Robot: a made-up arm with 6 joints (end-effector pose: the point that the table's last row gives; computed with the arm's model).
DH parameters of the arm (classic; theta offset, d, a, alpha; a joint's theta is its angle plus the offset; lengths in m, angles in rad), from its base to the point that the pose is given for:
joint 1: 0 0.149 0 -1.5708
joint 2: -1.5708 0 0.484 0
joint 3: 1.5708 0.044 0 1.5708
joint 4: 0 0.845 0 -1.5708
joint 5: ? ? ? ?
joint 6: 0 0.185 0 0
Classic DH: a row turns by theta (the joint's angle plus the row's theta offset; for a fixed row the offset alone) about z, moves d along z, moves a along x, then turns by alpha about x.
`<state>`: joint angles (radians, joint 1 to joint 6).
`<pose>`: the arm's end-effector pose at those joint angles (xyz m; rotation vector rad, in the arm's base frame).
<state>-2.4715 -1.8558 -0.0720 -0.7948 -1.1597 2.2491</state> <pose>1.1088 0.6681 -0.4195 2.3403 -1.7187 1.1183</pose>
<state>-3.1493 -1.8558 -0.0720 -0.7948 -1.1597 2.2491</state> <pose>1.2826 -0.1749 -0.4195 1.5241 -2.2353 0.9682</pose>
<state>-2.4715 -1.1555 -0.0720 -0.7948 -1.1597 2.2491</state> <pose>1.1591 0.7079 0.5417 -1.6316 1.5954 -1.1235</pose>
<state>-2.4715 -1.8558 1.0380 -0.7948 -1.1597 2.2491</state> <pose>1.0557 0.6260 0.5546 -1.2193 1.4593 -1.0707</pose>
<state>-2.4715 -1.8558 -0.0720 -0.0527 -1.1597 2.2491</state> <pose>1.0253 0.7450 -0.4669 -2.1990 2.1738 -0.0844</pose>
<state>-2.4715 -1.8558 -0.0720 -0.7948 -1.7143 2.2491</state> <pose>1.0385 0.6000 -0.3933 1.7746 -1.6314 0.9625</pose>
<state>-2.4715 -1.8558 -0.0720 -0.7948 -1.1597 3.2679</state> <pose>1.1088 0.6681 -0.4195 -1.1050 2.4226 -0.9163</pose>
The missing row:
joint 5: 0 0 0 1.5708
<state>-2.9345 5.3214 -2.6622 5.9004 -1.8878 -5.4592</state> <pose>-0.0878 -0.1305 -0.1960 0.9352 0.0618 -1.7258</pose>
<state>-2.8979 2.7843 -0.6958 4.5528 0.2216 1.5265</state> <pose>-1.0312 -0.2604 -0.8063 -2.5105 -0.4035 1.5409</pose>
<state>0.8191 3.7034 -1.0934 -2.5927 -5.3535 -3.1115</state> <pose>0.2536 0.2224 -1.0203 -0.0700 1.7656 0.4987</pose>
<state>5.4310 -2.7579 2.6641 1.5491 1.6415 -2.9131</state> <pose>0.0040 0.3425 0.5288 -1.8905 -0.5394 -1.6820</pose>
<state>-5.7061 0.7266 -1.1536 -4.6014 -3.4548 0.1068</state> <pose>-0.0225 0.1055 1.1171 -2.3749 1.1792 0.1120</pose>
